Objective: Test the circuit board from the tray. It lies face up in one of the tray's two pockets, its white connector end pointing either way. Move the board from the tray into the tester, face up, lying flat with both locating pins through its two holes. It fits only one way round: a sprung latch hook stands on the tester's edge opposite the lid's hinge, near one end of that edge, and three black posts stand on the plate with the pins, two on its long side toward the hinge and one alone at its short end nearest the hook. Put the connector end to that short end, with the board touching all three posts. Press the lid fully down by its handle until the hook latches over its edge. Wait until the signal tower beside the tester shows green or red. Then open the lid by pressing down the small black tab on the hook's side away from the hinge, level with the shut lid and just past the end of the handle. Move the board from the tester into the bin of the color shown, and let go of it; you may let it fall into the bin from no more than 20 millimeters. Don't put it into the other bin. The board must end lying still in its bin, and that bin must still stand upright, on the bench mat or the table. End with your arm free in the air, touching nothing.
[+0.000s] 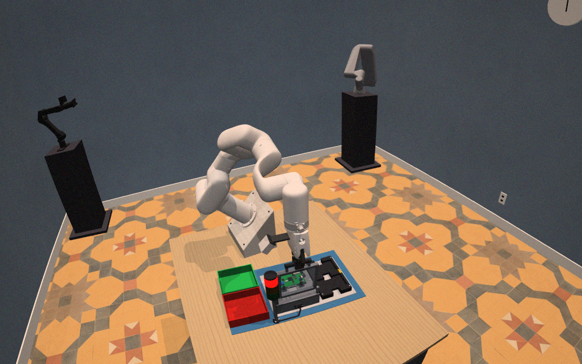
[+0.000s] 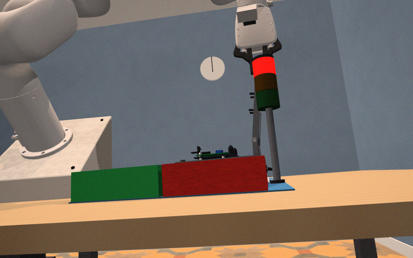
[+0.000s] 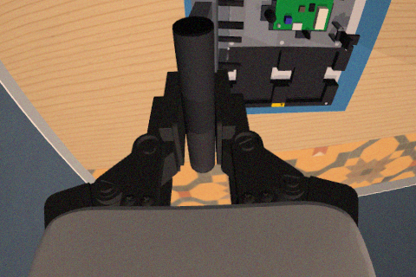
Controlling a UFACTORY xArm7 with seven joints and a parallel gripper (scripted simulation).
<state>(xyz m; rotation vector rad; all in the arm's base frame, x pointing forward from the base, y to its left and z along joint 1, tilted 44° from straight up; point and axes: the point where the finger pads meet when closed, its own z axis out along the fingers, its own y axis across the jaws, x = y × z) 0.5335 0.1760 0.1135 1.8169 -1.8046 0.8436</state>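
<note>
Right now the green circuit board is 200 mm below my hand, 130 mm behind it and 10 mm to the left of it. Round my hand: tester plate 210 mm below, 120 mm behind, 10 mm to the left; then tester lid 90 mm below, 10 mm behind; then black latch tab 190 mm below, 190 mm behind, 60 mm to the left.
</note>
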